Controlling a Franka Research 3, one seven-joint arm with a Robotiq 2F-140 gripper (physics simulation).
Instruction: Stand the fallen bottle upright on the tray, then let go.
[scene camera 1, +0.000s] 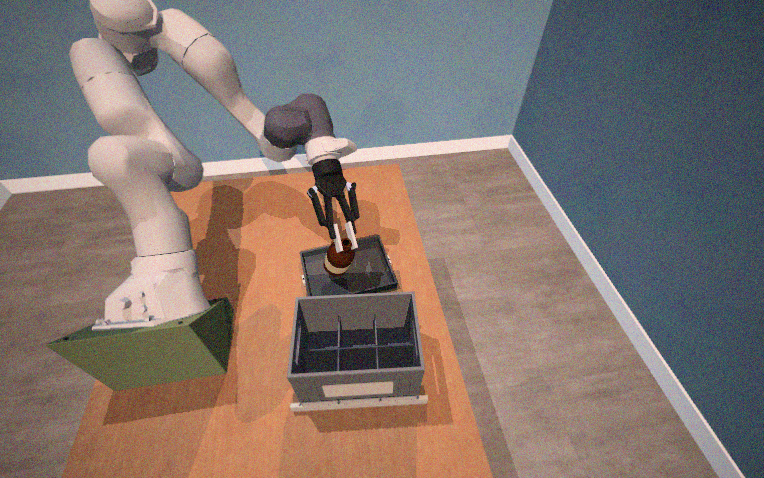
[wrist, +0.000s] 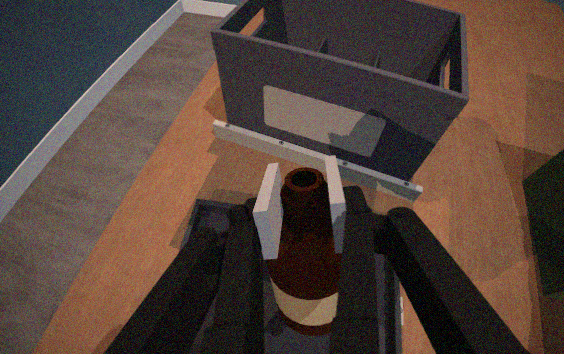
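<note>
The brown bottle (scene camera 1: 339, 260) (wrist: 306, 267) with a cream label band stands close to upright, mouth up, with a slight lean in the scene view. It is over the left part of the dark tray (scene camera 1: 374, 253) (wrist: 212, 221). My gripper (scene camera 1: 346, 248) (wrist: 304, 178) is shut on the bottle's neck, with one pale finger pad on each side. It comes down at a slant from behind the tray. In the wrist view the fingers and the bottle hide much of the tray. Whether the bottle's base touches the tray floor I cannot tell.
A grey crate (scene camera 1: 304, 386) (wrist: 240, 85) with dividers stands close beside the tray, on the near side in the scene view. A pale bar (scene camera 1: 360, 403) (wrist: 305, 153) runs along its foot. The green robot base block (scene camera 1: 163, 357) (wrist: 550, 210) stands to the left in the scene view.
</note>
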